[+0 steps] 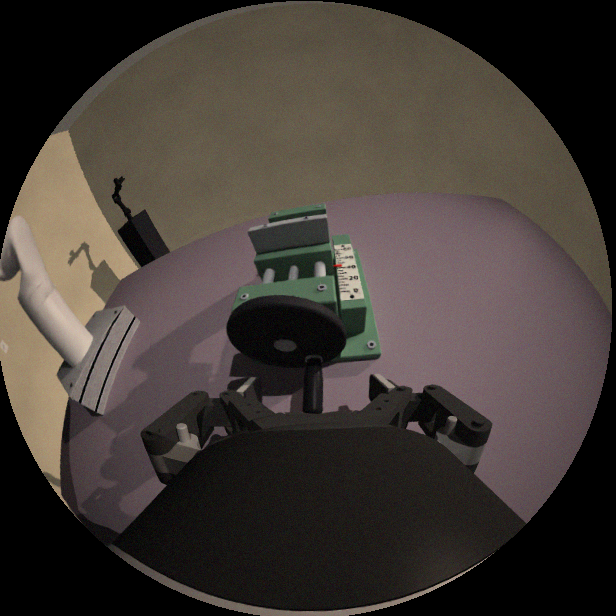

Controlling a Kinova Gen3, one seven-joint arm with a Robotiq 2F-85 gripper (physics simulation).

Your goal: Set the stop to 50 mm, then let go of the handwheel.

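A green stop fixture stands on the purple table top. Its black handwheel faces me, with a black crank handle sticking out from its lower edge toward me. Behind the wheel, three grey rods run to a grey stop block. A white scale lies on the right side, with a red pointer near the 40 mark. My gripper is open. Its two fingers are spread wide on either side of the handle and do not touch it.
A white arm link with a grey ribbed pad stands at the left. A black box with a small arm on it sits at the table's far left edge. A beige wall lies at the left and an olive wall behind.
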